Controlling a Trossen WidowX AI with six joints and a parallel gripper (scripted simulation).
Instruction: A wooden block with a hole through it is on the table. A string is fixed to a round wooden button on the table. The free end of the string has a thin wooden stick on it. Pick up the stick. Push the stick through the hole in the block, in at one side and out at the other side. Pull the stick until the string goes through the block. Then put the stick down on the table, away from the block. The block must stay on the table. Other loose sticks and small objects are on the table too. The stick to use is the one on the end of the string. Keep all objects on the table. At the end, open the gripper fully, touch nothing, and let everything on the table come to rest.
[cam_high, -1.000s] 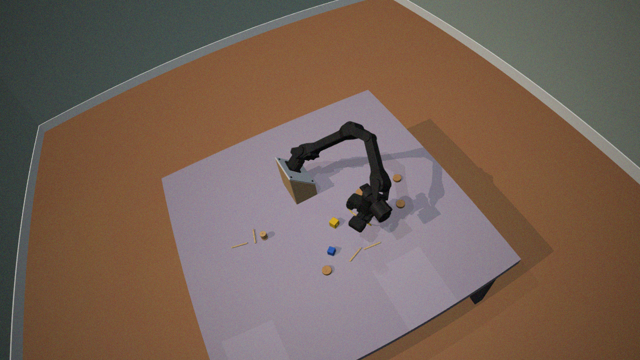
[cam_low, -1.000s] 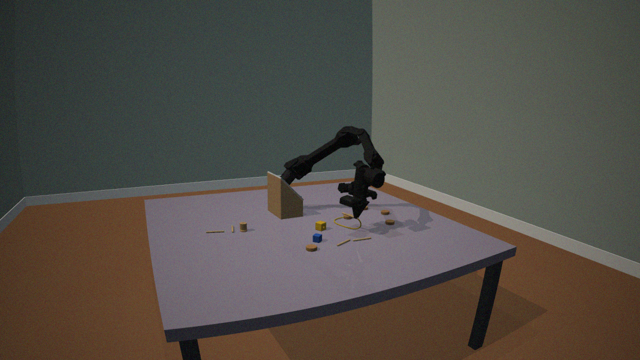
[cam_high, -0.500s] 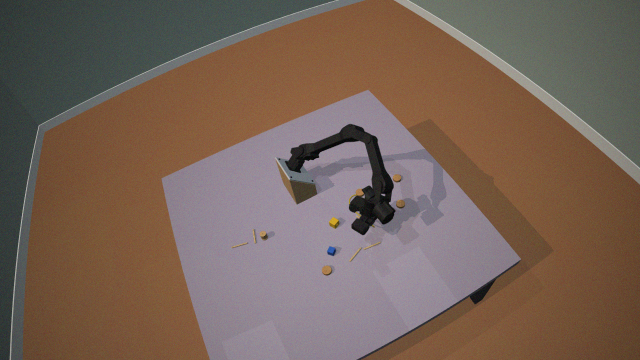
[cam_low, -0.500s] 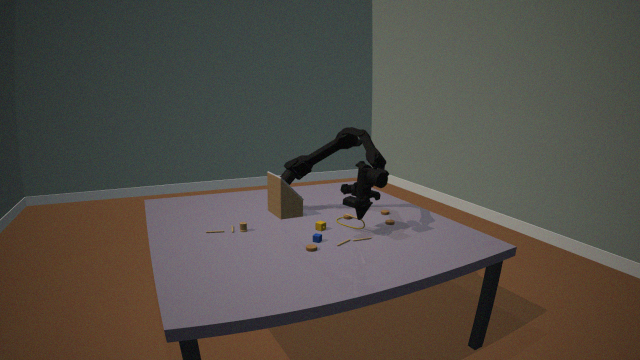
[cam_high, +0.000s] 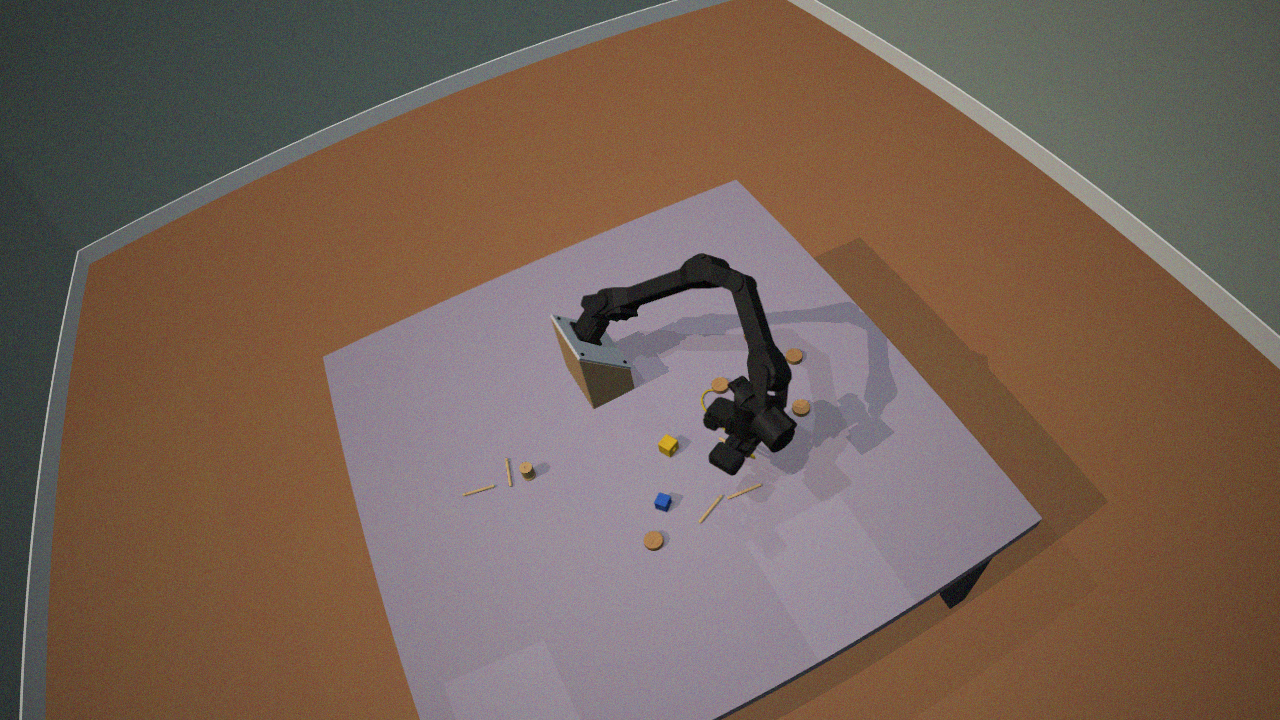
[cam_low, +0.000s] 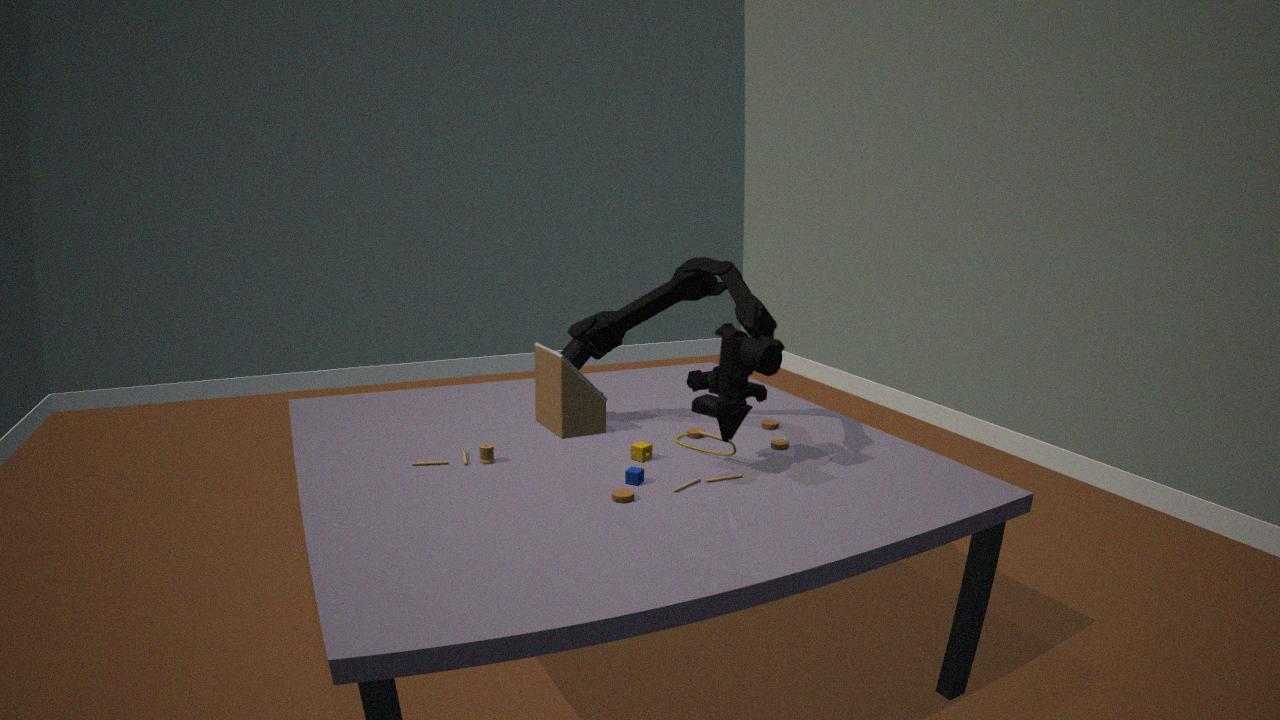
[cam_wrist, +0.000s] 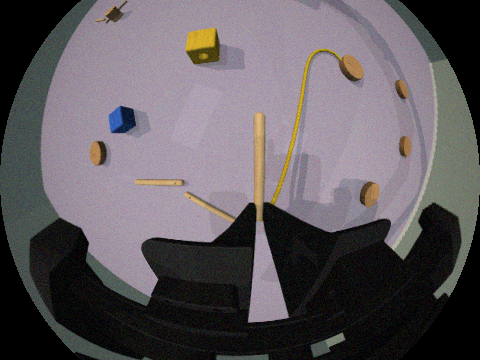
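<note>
Now: the yellow block 120 mm behind my gripper tip, 120 mm to the right of it and 40 mm below it. The rest, counted from my gripper tip: blue cube (10 mm behind, 190 mm to the right, 50 mm below); then round wooden button (220 mm behind, 50 mm to the left, 50 mm below); then thin wooden stick (10 mm behind, 10 mm to the right).
</note>
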